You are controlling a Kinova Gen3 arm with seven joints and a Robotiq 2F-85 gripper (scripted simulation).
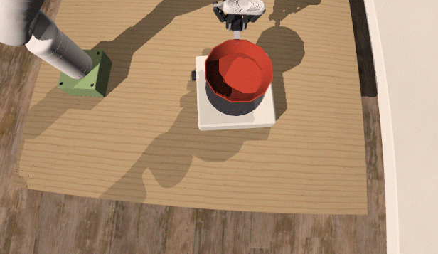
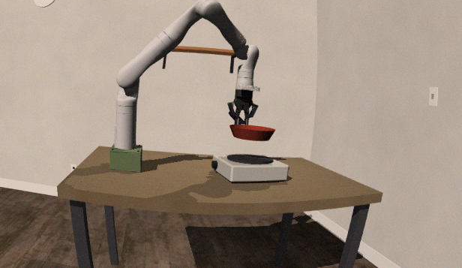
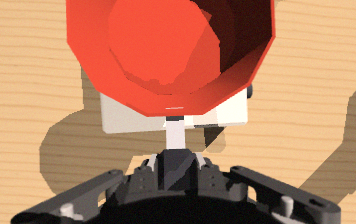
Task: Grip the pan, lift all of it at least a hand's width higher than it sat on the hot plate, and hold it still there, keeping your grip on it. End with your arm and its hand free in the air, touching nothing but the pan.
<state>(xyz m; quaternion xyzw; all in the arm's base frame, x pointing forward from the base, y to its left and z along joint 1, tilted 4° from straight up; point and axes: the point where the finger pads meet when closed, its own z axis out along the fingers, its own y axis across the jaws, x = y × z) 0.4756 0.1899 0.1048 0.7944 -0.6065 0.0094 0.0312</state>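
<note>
Now: the pan 2 cm ahead of my hand, 7 cm to the right of it and 2 cm below it. Also, from my hand: hot plate: 2 cm ahead, 14 cm to the right, 17 cm below.
</note>
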